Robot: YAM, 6 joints.
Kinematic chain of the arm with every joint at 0, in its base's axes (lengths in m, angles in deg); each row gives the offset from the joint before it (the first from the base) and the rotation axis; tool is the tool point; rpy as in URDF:
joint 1: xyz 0 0 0.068 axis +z
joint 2: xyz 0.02 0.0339 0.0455 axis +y
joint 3: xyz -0.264 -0.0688 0 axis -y
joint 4: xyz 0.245 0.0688 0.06 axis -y
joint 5: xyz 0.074 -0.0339 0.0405 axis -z
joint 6: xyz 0.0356 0 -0.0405 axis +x
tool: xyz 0 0 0 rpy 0 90 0
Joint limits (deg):
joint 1: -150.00..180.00
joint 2: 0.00..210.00
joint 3: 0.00..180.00
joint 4: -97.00..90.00
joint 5: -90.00..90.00
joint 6: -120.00..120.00
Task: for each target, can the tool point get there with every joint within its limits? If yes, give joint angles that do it. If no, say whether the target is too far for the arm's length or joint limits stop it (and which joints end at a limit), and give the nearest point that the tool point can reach.
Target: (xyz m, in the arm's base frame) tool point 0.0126 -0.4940 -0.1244
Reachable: yes | joints -85.88 183.10 140.17 -52.86 40.12 -38.58
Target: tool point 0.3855 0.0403 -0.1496
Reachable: yes | joints 9.50 183.62 124.67 -78.85 42.07 33.04
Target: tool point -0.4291 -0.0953 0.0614
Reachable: no: joint limits stop it (at a limit: joint 1) | nearest point -0.4291 -0.0356 0.0614 | short by 0.060 m
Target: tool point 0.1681 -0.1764 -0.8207
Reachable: no: too far | nearest point 0.1700 -0.1784 -0.3803 | short by 0.440 m
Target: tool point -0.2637 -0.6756 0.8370
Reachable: no: too far | nearest point -0.1661 -0.4256 0.5617 | short by 0.385 m
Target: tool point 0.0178 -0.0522 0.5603
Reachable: yes | joints 119.18 32.38 70.17 56.54 -16.21 55.55
